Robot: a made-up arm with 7 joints. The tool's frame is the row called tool. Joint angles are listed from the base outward.
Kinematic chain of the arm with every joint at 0, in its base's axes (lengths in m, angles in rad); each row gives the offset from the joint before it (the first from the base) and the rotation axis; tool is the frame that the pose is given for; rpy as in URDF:
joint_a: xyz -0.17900 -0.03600 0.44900 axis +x
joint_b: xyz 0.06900 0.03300 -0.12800 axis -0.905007 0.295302 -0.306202
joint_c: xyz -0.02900 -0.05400 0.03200 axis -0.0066 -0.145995 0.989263
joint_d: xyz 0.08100 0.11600 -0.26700 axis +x
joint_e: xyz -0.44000 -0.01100 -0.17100 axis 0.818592 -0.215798 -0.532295
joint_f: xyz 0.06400 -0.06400 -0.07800 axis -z
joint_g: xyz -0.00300 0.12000 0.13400 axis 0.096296 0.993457 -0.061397
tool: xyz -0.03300 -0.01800 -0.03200 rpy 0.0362 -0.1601 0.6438
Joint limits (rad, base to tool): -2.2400..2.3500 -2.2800..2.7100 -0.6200..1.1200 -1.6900..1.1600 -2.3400..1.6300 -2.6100..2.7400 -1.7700..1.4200
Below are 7 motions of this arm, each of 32 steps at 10 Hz.
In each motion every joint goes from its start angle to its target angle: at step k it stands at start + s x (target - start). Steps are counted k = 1, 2, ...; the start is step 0. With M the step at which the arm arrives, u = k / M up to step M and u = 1 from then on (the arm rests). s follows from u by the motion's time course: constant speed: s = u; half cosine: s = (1 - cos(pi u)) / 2; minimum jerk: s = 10 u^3 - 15 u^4 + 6 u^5.
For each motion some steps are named. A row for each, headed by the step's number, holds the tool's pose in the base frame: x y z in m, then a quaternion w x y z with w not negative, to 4 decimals.
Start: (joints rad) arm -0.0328 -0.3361 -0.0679 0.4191 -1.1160 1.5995 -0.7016
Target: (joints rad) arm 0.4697 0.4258 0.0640 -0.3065 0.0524 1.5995 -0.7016
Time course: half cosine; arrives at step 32
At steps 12, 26, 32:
12: -0.3143 0.1944 -0.0536 0.8613 -0.3909 -0.2773 -0.1686
26: -0.3790 0.0531 0.0008 0.8163 -0.4362 -0.1714 -0.3377
32: -0.3903 0.0342 0.0178 0.8067 -0.4398 -0.1644 -0.3589

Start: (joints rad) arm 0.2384 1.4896 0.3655 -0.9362 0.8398 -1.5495 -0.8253
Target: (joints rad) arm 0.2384 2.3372 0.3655 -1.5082 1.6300 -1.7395 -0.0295
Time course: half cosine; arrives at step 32
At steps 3, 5, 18, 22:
3: -0.6201 -0.1341 0.5296 0.4629 -0.0144 0.2176 0.8592
5: -0.6177 -0.1242 0.5441 0.4598 -0.0234 0.2422 0.8540
18: -0.5506 0.0684 0.6971 0.3578 -0.1313 0.5664 0.7307
22: -0.5158 0.1460 0.7189 0.3019 -0.1564 0.6573 0.6726

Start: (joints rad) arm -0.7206 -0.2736 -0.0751 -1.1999 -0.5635 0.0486 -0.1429
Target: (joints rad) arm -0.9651 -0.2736 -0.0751 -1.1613 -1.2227 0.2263 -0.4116
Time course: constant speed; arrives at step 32
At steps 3, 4, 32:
3: -0.4464 -0.3565 0.0618 0.4296 -0.7849 0.3245 0.3068
4: -0.4462 -0.3609 0.0639 0.4185 -0.7885 0.3290 0.3080
32: -0.4424 -0.4738 0.1488 0.0935 -0.8138 0.4591 0.3437

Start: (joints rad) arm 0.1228 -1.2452 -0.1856 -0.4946 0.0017 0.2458 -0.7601
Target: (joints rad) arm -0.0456 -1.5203 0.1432 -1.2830 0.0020 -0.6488 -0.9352
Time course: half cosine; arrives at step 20
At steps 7, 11, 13, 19, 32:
7: -0.3669 0.3431 0.0736 0.7038 0.0981 -0.6622 0.2378
11: -0.3564 0.2988 0.0156 0.5818 -0.0001 -0.7189 0.3804
13: -0.3473 0.2744 -0.0097 0.5184 -0.0473 -0.7287 0.4450
19: -0.3267 0.2268 -0.0479 0.4056 -0.1281 -0.7179 0.5511
32: -0.3262 0.2257 -0.0487 0.4030 -0.1299 -0.7172 0.5534

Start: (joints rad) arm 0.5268 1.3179 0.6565 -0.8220 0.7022 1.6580 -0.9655
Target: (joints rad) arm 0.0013 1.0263 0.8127 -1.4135 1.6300 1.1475 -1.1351
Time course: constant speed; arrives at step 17
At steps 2, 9, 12, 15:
2: -0.3671 -0.2726 0.4027 0.6148 -0.6983 -0.3471 -0.1182
9: -0.3356 -0.2847 0.4599 0.6077 -0.6494 -0.4537 -0.0567
12: -0.3245 -0.2835 0.4847 0.6021 -0.6212 -0.5011 -0.0215
15: -0.3153 -0.2791 0.5089 0.5947 -0.5883 -0.5476 0.0186

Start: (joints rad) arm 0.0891 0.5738 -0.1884 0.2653 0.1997 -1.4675 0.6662
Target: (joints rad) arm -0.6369 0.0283 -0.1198 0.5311 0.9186 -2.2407 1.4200
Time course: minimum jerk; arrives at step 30
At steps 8, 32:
8: -0.6119 -0.0392 -0.0129 0.6626 0.0218 0.3030 0.6846
32: -0.5777 -0.3241 -0.1234 0.5595 -0.2476 0.2842 0.7382

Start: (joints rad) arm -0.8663 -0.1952 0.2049 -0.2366 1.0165 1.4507 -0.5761
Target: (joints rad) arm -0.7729 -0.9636 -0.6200 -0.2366 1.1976 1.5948 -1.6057
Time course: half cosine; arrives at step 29
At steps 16, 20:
16: -0.3563 -0.3322 -0.0696 0.6902 -0.2989 -0.2159 -0.6226
20: -0.3766 -0.2432 -0.1076 0.6604 -0.3339 -0.1260 -0.6607

